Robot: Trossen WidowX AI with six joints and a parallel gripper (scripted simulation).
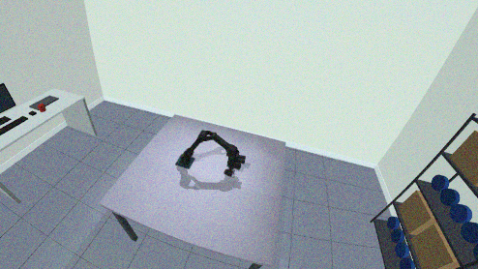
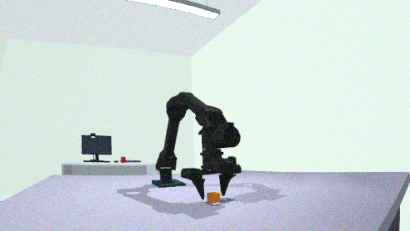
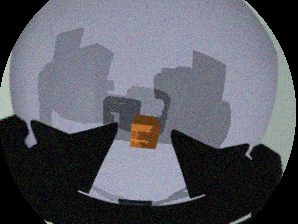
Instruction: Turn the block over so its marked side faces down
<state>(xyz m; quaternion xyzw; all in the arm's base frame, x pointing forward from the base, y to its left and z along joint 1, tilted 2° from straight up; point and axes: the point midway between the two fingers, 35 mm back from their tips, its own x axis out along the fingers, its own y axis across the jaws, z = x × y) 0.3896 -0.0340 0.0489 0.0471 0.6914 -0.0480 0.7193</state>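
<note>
Now: gripper tip 10 mm past the orange block.
</note>
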